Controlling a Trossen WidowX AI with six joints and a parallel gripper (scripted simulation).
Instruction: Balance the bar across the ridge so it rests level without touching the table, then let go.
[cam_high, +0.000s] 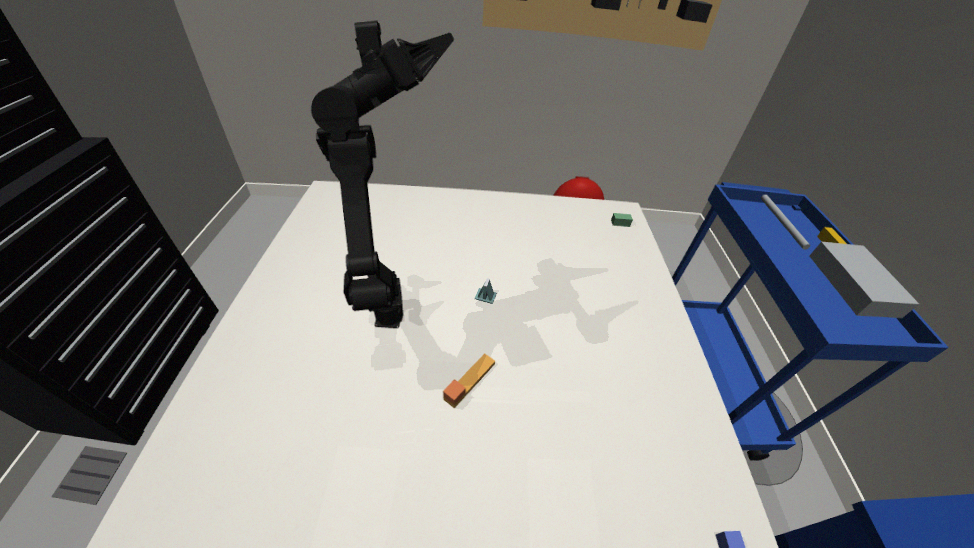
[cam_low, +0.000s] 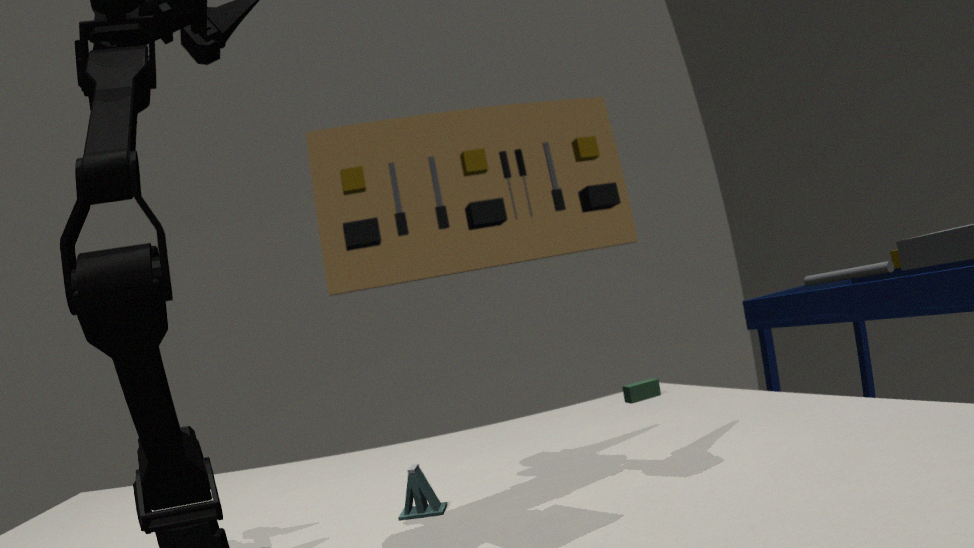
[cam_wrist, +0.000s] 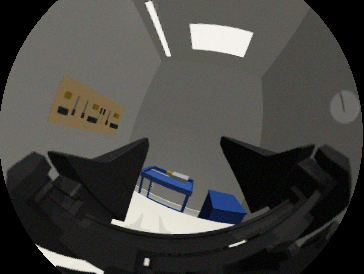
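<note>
Right now my gripper tip is 650 mm above the orange bar, 210 mm to the left of it and 50 mm short of it. Round my gripper tip: green block: 650 mm below, 570 mm ahead, 490 mm to the left; then blue block: 650 mm below, 570 mm ahead, 510 mm to the right.
</note>
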